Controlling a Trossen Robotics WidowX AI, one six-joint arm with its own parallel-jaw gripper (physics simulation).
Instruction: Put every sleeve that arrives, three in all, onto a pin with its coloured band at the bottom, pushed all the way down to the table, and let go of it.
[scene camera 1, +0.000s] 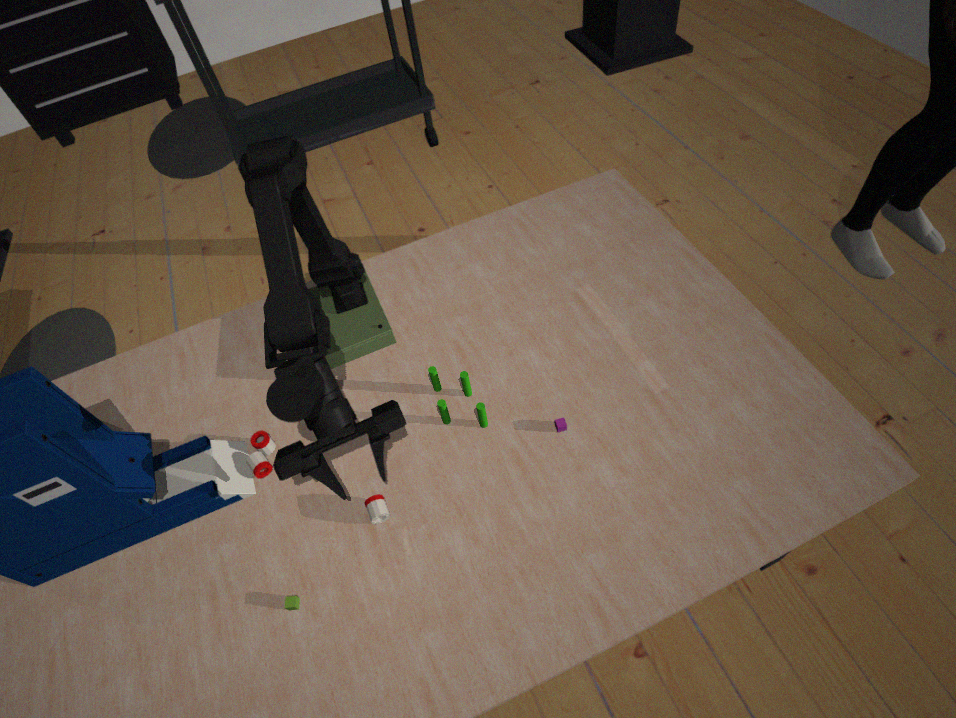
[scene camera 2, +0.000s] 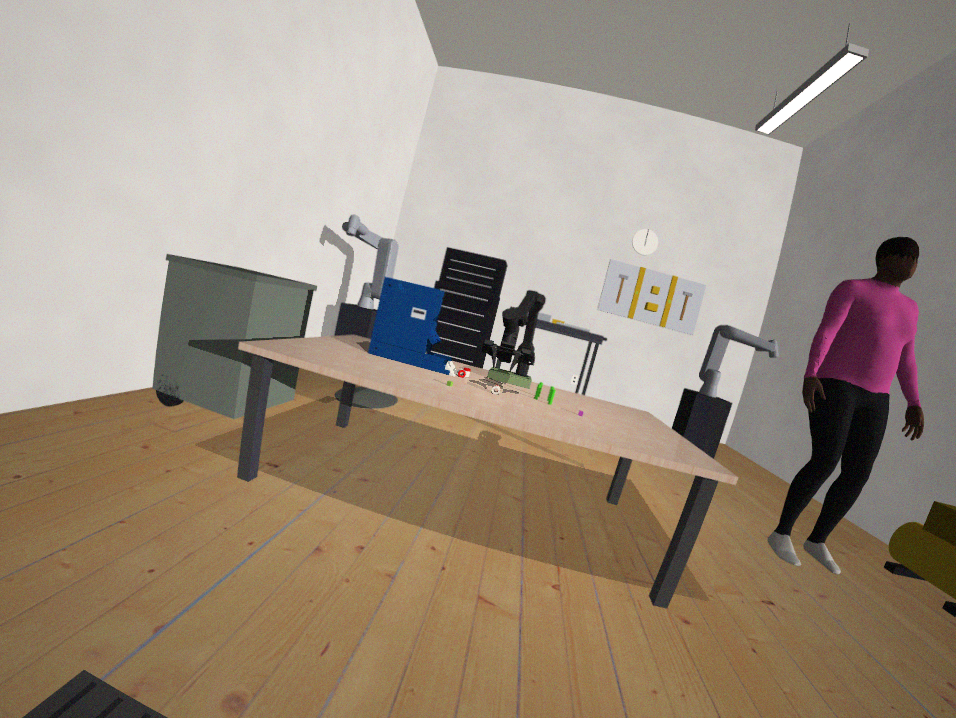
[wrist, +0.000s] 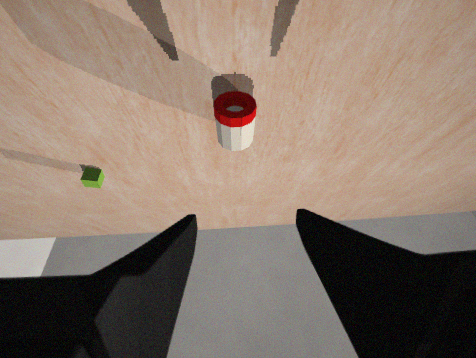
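A white sleeve with a red band (scene camera 1: 376, 508) (scene camera 2: 496, 390) (wrist: 236, 137) appears to lie on its side on the table, its banded end towards the arm and its white end away. My gripper (scene camera 1: 367, 490) (wrist: 246, 218) is open and empty, above the table and close to this sleeve on its arm side. Two more red-banded sleeves, one (scene camera 1: 260, 439) and another (scene camera 1: 262, 469), are side by side at the end of the white chute (scene camera 1: 233, 457). Four bare green pins, including one (scene camera 1: 435, 378), a second (scene camera 1: 466, 384) and a third (scene camera 1: 482, 415), stand upright right of the gripper.
The blue machine (scene camera 1: 61, 494) (scene camera 2: 405, 316) with the chute stands left of the arm. A purple cube (scene camera 1: 561, 424) (scene camera 2: 580, 413) lies right of the pins. A light-green cube (scene camera 1: 292, 602) (scene camera 2: 449, 383) (wrist: 93, 177) lies near the front. The arm stands on a green base (scene camera 1: 359, 332).
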